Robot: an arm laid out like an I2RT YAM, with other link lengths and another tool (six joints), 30 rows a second.
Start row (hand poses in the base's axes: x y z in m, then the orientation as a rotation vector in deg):
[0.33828 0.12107 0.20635 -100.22 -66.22 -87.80]
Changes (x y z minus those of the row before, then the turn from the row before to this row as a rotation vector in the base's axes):
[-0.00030 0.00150 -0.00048 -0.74 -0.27 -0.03]
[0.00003 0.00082 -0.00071 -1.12 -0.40 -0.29]
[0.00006 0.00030 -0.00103 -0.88 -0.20 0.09]
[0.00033 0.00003 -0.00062 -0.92 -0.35 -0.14]
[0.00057 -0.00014 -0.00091 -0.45 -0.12 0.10]
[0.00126 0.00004 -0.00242 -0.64 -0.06 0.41]
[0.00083 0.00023 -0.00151 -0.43 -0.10 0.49]
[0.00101 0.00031 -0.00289 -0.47 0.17 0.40]
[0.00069 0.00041 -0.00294 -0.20 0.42 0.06]
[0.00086 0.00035 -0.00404 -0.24 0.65 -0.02]
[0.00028 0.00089 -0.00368 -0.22 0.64 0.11]
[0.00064 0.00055 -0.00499 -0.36 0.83 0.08]
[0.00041 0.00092 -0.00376 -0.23 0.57 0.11]
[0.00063 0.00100 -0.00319 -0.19 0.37 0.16]
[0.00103 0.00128 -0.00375 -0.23 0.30 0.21]
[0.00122 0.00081 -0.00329 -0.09 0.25 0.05]
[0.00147 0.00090 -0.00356 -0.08 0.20 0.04]
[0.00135 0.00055 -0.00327 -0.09 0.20 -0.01]
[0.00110 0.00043 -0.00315 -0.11 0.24 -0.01]
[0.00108 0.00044 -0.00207 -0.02 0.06 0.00]
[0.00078 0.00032 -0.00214 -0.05 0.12 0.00]
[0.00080 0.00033 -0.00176 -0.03 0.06 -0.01]
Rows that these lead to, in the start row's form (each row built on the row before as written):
[0.33798 0.12257 0.20587 -100.57 -67.04 -87.86]
[0.33801 0.12339 0.20516 -101.31 -68.11 -88.07]
[0.33807 0.12369 0.20413 -101.68 -69.12 -87.93]
[0.33840 0.12372 0.20351 -102.19 -70.08 -88.06]
[0.33897 0.12358 0.20260 -102.32 -70.65 -87.97]
[0.34023 0.12362 0.20018 -102.33 -71.60 -87.58]
[0.34106 0.12385 0.19867 -102.11 -72.42 -87.26]
[0.34207 0.12416 0.19578 -102.14 -73.08 -86.68]
[0.34276 0.12457 0.19284 -102.44 -73.12 -86.12]
[0.34362 0.12492 0.18880 -102.95 -73.02 -85.34]
[0.34390 0.12581 0.18512 -103.33 -73.00 -84.51]
[0.34454 0.12636 0.18013 -103.92 -73.00 -83.43]
[0.34495 0.12728 0.17637 -104.26 -73.02 -82.66]
[0.34558 0.12828 0.17318 -104.43 -73.14 -82.10]
[0.34661 0.12956 0.16943 -104.54 -73.36 -81.57]
[0.34783 0.13037 0.16614 -104.68 -73.36 -81.24]
[0.34930 0.13127 0.16258 -104.79 -73.37 -80.97]
[0.35065 0.13182 0.15931 -104.95 -73.35 -80.72]
[0.35175 0.13225 0.15616 -105.15 -73.33 -80.42]
[0.35283 0.13269 0.15409 -105.19 -73.32 -80.35]
[0.35361 0.13301 0.15195 -105.28 -73.31 -80.20]
[0.35441 0.13334 0.15019 -105.34 -73.30 -80.13]

